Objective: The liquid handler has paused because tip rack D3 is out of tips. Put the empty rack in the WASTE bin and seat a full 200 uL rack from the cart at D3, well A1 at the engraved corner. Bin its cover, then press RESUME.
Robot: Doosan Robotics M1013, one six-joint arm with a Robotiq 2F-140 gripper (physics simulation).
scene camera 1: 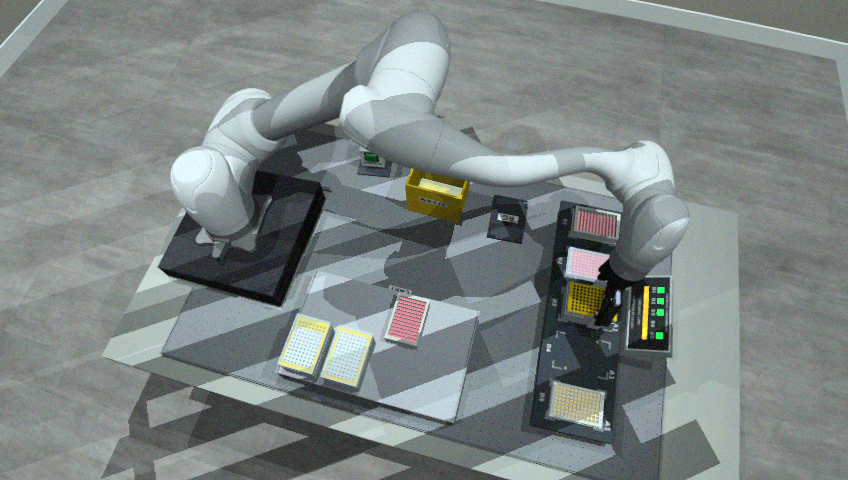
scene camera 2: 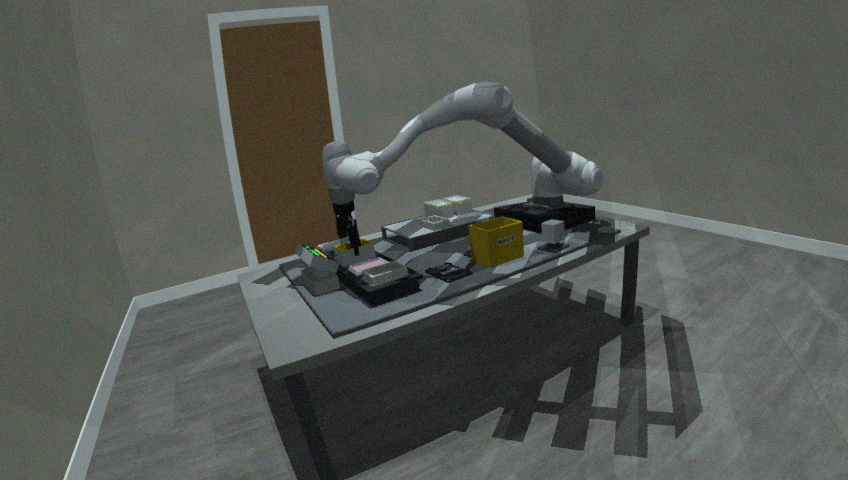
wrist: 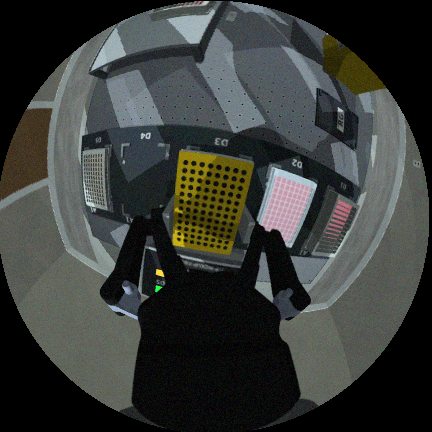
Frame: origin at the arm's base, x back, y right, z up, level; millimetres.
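Seen in the pictures: gripper, fingertip midpoint: (scene camera 1: 592, 310) (scene camera 2: 351, 258) (wrist: 207, 204); arm's base, origin of the base link: (scene camera 1: 236, 220) (scene camera 2: 547, 206).
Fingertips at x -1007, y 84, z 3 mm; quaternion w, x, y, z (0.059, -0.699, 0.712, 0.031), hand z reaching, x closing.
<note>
Pixels of each thing's top centre, then the offset from my fingertips to it. "pt": a spot on its surface instead.
- yellow-topped empty rack, middle of its top: (wrist: 206, 209) (scene camera 1: 593, 301) (scene camera 2: 353, 244) dz +54, dx +14, dy -3 mm
- yellow WASTE bin, middle of its top: (scene camera 1: 439, 175) (scene camera 2: 495, 223) dz +71, dx +456, dy -292 mm
- cart, middle of its top: (scene camera 1: 379, 341) (scene camera 2: 437, 219) dz +2, dx +523, dy +180 mm
- control panel, surface spot: (scene camera 1: 637, 339) pt dz +47, dx -99, dy +75 mm
- pink plate, middle of its top: (wrist: 285, 213) (scene camera 1: 591, 264) (scene camera 2: 368, 264) dz +6, dx +9, dy -127 mm
- tan-dotted plate, middle of its top: (wrist: 92, 179) (scene camera 1: 577, 403) (scene camera 2: 333, 243) dz +6, dx +27, dy +245 mm
- dark RG pad, middle of its top: (wrist: 341, 118) (scene camera 1: 508, 217) (scene camera 2: 448, 269) dz -50, dx +242, dy -265 mm
The yellow-topped empty rack (scene camera 1: 583, 297) (wrist: 212, 200) stands at D3, its holes dark. My gripper (scene camera 1: 605, 297) (scene camera 2: 351, 245) (wrist: 207, 204) is shut on its grey sides; the far finger is partly hidden in scene camera 1. The yellow WASTE bin (scene camera 1: 434, 205) (scene camera 2: 496, 243) (wrist: 350, 67) stands across the table, with a pale surface inside. On the cart (scene camera 1: 431, 380) (scene camera 2: 410, 230) are two yellow-rimmed racks with pale tops, one rack (scene camera 1: 305, 344) beside another rack (scene camera 1: 348, 356), and a red-striped rack (scene camera 1: 407, 320). The control panel (scene camera 1: 637, 339) with a yellow bar stands beside D3.
The pink plate (scene camera 1: 586, 263) (wrist: 287, 207) at D2 is close beside one finger. A red-striped rack (scene camera 1: 595, 224) (wrist: 334, 225) is at D1 and a tan-dotted plate (scene camera 1: 576, 404) (wrist: 96, 177) at D5. D4 holds no rack. The dark RG pad (scene camera 1: 505, 231) (wrist: 330, 120) lies between deck and bin.
</note>
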